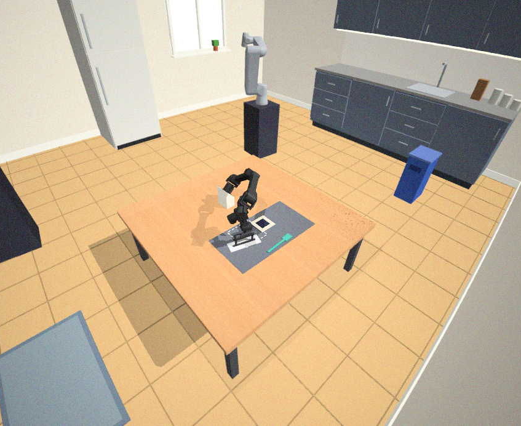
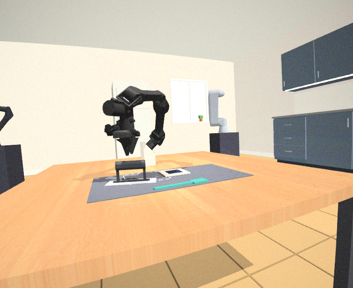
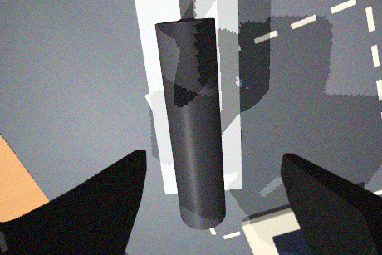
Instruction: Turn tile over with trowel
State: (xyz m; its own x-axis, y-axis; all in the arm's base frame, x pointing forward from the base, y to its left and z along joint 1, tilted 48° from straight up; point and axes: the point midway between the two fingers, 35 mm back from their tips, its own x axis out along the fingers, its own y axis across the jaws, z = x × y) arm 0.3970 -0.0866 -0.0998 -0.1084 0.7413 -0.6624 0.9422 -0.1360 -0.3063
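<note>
The trowel lies 70 mm below my gripper tip and 20 mm to the right of it. Also, from my gripper tip: teal tool (200 mm to the left, 140 mm ahead, 110 mm below); then tile (200 mm to the left, 110 mm below, 60 mm behind); then grey mat (160 mm to the left, 130 mm below).
</note>
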